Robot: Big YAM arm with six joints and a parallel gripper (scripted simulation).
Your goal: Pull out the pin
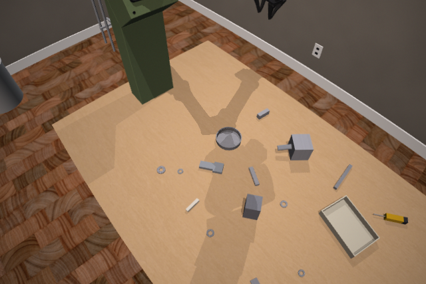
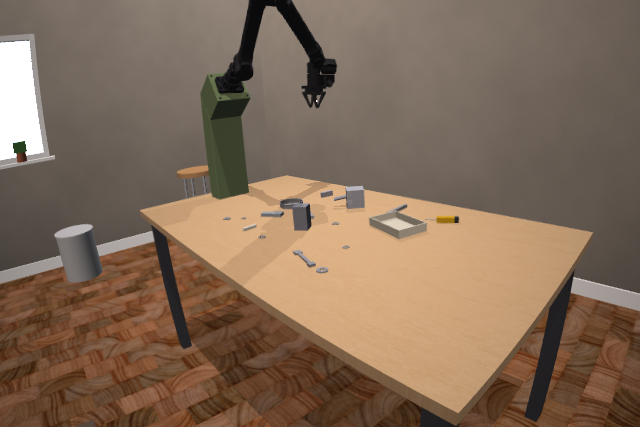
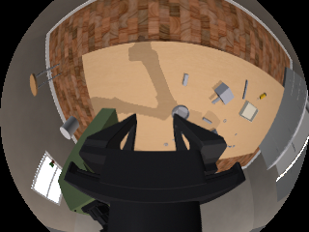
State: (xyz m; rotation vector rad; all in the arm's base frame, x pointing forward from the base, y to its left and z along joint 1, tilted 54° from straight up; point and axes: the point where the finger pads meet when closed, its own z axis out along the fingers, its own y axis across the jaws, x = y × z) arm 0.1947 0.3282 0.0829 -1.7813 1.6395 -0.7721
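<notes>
Now: hand 350 mm above the light grey block, 310 mm short of it and 50 mm to the left of it. From my hand the other things lie so: round dish (380 mm below, 220 mm to the right, 130 mm ahead); then darker grey block (400 mm ahead, 340 mm below, 330 mm to the right); then flat bar (380 mm below, 310 mm ahead, 240 mm to the right).
</notes>
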